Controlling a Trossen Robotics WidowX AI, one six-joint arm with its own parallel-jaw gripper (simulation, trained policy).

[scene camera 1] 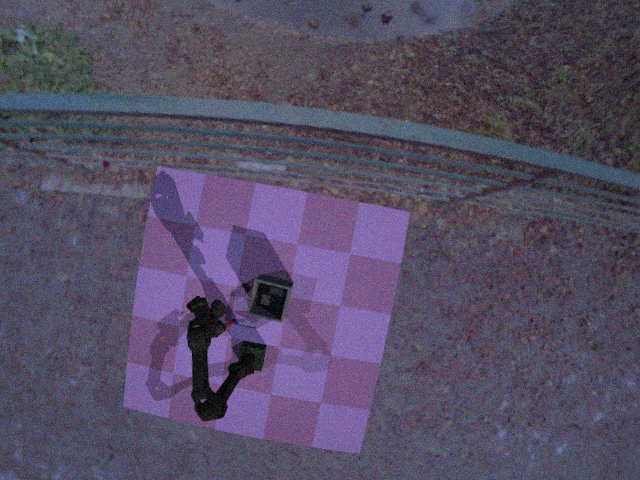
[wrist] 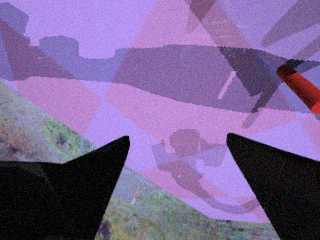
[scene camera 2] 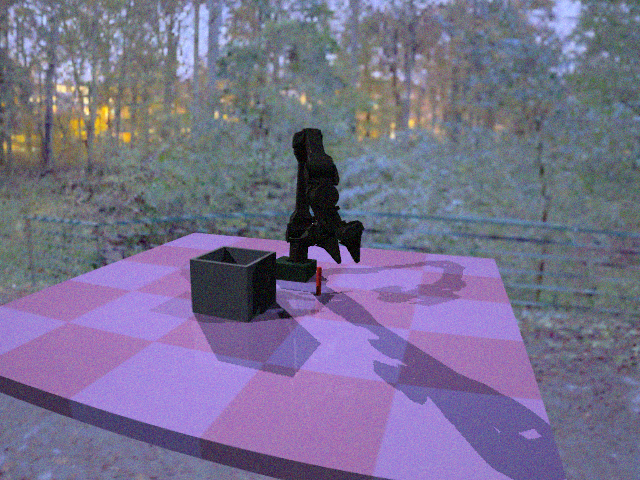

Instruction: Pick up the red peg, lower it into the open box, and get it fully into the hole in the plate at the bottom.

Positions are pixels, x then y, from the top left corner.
dark box: scene camera 1 255, 308; scene camera 2 236, 283; not seen in the wrist view (out of frame)
